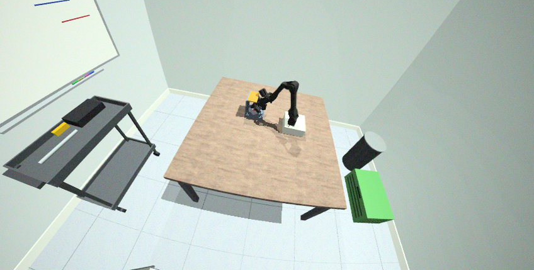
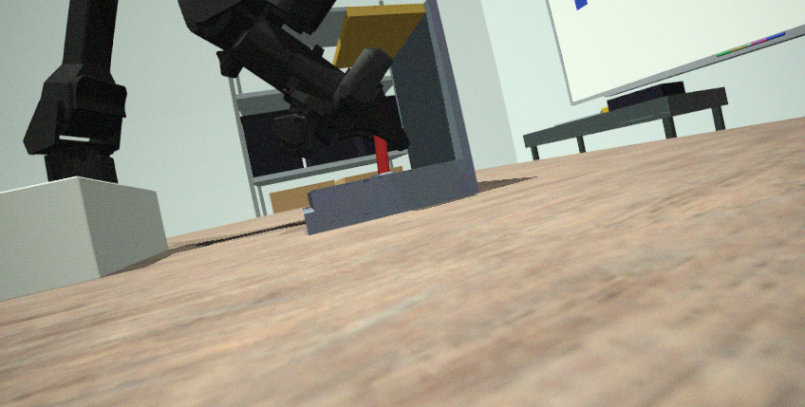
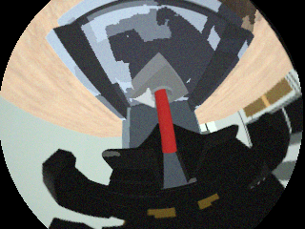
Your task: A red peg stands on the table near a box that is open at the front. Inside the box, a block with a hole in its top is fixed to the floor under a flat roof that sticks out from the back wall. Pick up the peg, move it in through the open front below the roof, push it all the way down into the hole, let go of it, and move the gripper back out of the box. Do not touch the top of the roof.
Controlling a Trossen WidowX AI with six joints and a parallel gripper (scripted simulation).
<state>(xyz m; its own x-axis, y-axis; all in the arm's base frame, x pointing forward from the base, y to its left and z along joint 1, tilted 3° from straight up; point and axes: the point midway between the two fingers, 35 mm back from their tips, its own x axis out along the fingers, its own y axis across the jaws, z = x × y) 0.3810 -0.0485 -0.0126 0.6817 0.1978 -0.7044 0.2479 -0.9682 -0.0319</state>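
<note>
My gripper tip is 30 mm past the red peg, 10 mm to the left of it and 10 mm above it. Round my gripper tip: yellow roof: 10 mm behind, 130 mm above.
</note>
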